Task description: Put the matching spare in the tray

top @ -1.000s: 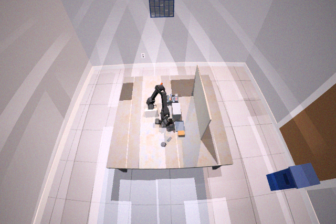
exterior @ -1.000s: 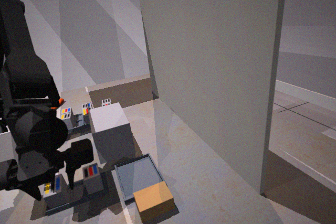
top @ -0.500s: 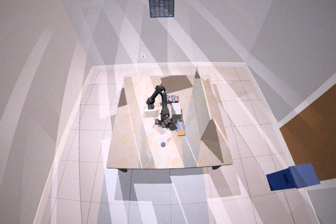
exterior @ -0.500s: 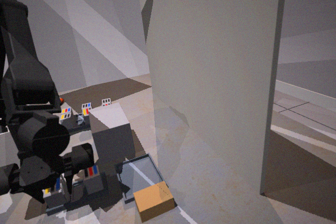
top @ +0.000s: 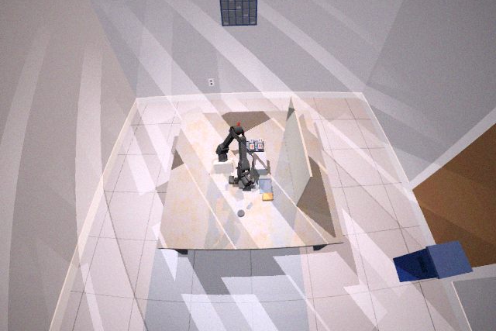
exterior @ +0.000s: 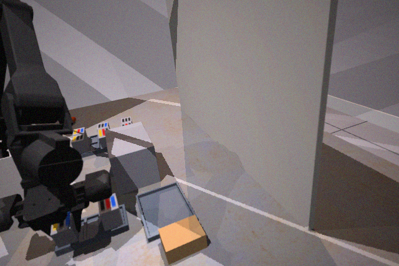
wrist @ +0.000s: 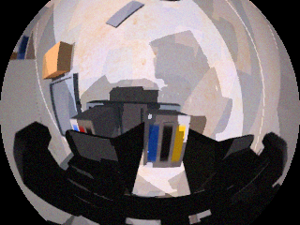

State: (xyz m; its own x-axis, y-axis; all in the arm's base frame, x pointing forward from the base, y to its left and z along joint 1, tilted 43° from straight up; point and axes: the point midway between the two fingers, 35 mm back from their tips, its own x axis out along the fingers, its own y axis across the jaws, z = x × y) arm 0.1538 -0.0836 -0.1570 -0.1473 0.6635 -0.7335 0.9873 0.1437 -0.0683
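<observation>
Right now the grey base plate is 4 cm ahead of my gripper tip, 1 cm to the left of it and 1 cm below it. The rest, counted from my gripper tip: grey tray: 18 cm ahead, 1 cm to the left, 1 cm below; then brown box: 20 cm ahead, 9 cm to the right; then grey spare: 3 cm above.
</observation>
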